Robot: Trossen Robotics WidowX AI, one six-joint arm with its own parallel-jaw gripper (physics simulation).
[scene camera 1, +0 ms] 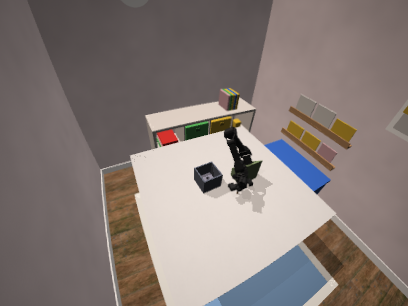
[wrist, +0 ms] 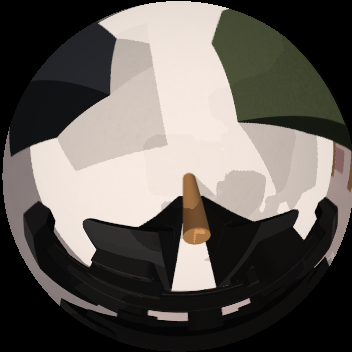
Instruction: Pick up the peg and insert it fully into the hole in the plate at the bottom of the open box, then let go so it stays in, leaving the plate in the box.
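Places are measured from the arm's base along level axes (x ahead, y left, z up), in centimetres.
Where they show: gripper, between the fingertips: (scene camera 1: 238, 191) (wrist: 190, 200); arm's base, origin of its link: (scene camera 1: 248, 163).
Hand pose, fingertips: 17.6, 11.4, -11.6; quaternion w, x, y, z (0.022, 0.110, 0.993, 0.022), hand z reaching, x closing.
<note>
Things, the pixels of their centre, and the offset from my fingertips, as dx, dy, dz. Level surfaces: height alone.
- orange-brown peg, middle of its body: (wrist: 191, 197) -0.2, -0.7, +0.8
- dark open box, middle of its body: (scene camera 1: 207, 177) +14.2, -21.7, +3.6
- white table, height of its surface: dz -3.2
The orange-brown peg (wrist: 189, 186) stands roughly upright between the fingertips in the wrist view. My gripper (scene camera 1: 233, 187) (wrist: 190, 200) is shut on the peg, low over the table at the right of the box. I cannot tell whether the peg's lower end touches the table. The peg is too small or hidden to make out in the scene view. The dark open box (scene camera 1: 212, 184) (wrist: 75, 62) stands upright on the table, at the upper left in the wrist view. A grey plate with a small dark hole shows at its bottom in the scene view; the wrist view shows its outer walls.
A dark green block (scene camera 1: 254, 170) (wrist: 280, 75) stands close behind and to the right of the gripper, at the upper right in the wrist view. The white table (scene camera 1: 200, 240) bears them all. A white shelf unit (scene camera 1: 187, 115) stands behind the table.
</note>
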